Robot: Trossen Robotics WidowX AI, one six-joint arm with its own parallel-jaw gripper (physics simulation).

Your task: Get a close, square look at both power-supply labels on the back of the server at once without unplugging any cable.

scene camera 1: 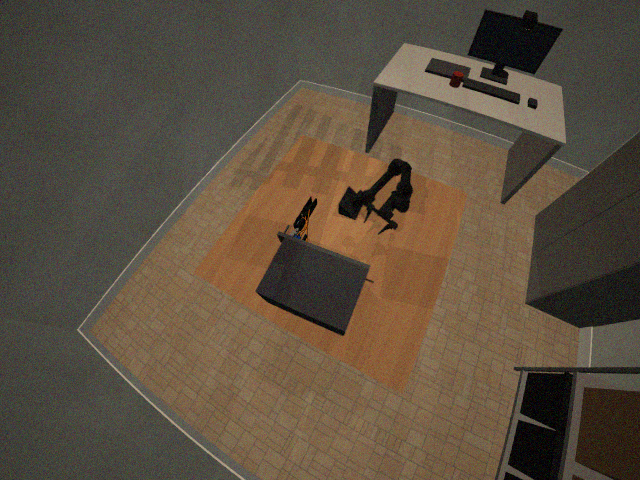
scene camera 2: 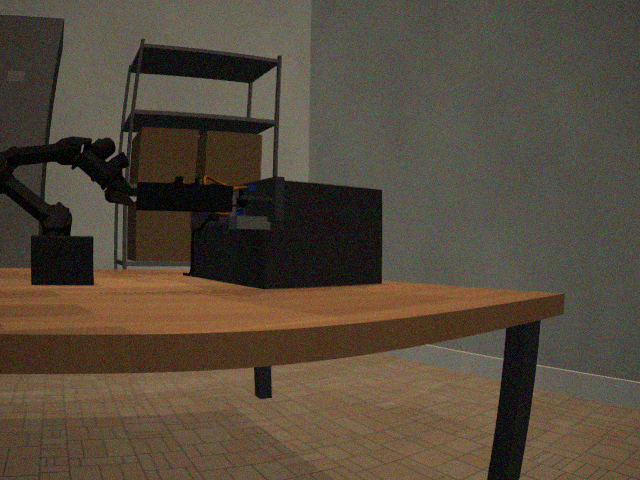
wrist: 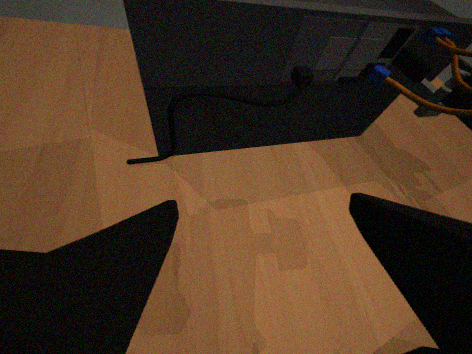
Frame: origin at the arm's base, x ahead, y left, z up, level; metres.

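Where they show: gripper, fingertip midpoint: (scene camera 1: 370,228) (scene camera 2: 133,200) (wrist: 261,204); arm's base, origin of the base link: (scene camera 1: 354,200) (scene camera 2: 53,259).
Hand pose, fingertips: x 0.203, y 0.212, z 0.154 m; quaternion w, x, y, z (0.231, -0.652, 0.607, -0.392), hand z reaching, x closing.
Observation:
Each offset is from my fingertips to the top centre of the thing. "pt": to the spot under its first point.
The dark server (scene camera 1: 315,284) (scene camera 2: 330,232) (wrist: 210,45) stands on the wooden table, its back towards the arm. In the wrist view its back runs across the top, dim and oblique; grey panels {dx +0.235, dy -0.157, dz -0.005 m} (wrist: 345,52) show at upper right, with no readable label. A black power cord (wrist: 230,102) runs from a black plug {dx +0.211, dy -0.096, dz -0.041 m} (wrist: 301,75) down to the table. Orange cables {pt dx +0.188, dy -0.270, dz -0.051 m} (wrist: 420,102) with blue plugs {dx +0.245, dy -0.225, dz -0.041 m} (wrist: 380,74) are at the right. My gripper (scene camera 1: 373,226) (wrist: 261,204) is open and empty, apart from the server's back. In scene view 2 its fingers are partly hidden.
A black jointed cable arm (scene camera 1: 305,214) (scene camera 2: 183,197) sticks out behind the server, with orange cables along it. The wooden table (scene camera 1: 413,268) (scene camera 2: 310,348) carries my arm's base (scene camera 1: 350,202) (scene camera 2: 62,259). A white desk (scene camera 1: 413,64), a shelf rack (scene camera 2: 277,116) and a tall cabinet (scene camera 2: 25,129) stand beyond.

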